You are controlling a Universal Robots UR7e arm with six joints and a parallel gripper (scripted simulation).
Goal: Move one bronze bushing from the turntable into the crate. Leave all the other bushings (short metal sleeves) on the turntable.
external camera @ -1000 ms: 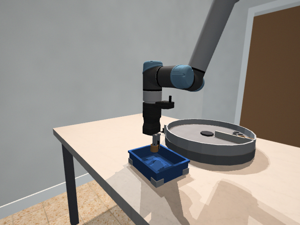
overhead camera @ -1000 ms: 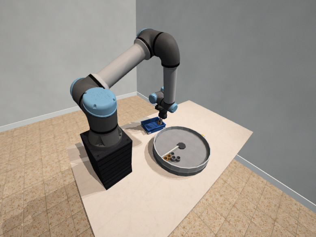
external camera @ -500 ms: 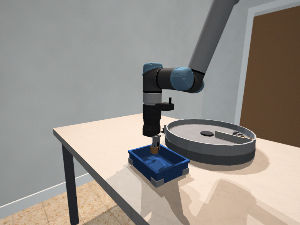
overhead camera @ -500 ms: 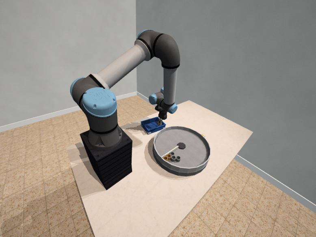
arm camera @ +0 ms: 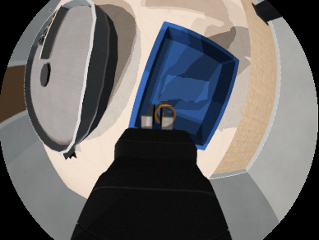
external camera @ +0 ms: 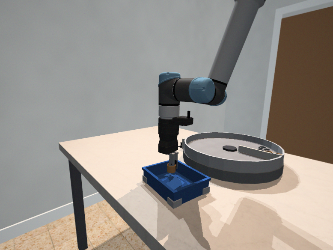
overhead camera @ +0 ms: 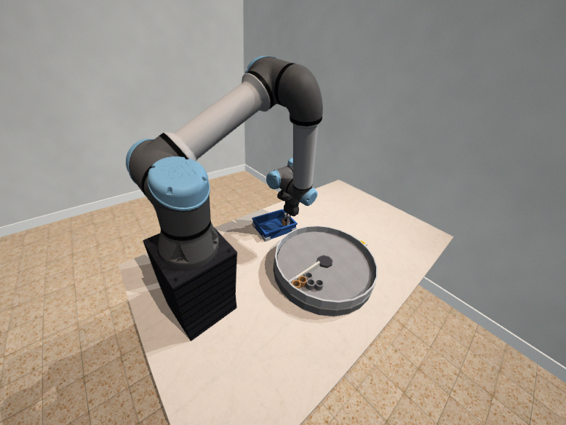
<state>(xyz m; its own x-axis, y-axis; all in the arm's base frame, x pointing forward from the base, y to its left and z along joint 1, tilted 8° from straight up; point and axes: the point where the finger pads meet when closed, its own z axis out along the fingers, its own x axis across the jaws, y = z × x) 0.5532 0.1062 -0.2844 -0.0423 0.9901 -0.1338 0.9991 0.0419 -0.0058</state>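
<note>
My gripper is now 50 mm to the right of the blue crate, 40 mm past it and 20 mm above it. From my hand the other things lie so: round grey turntable: 310 mm to the right, 90 mm behind.
</note>
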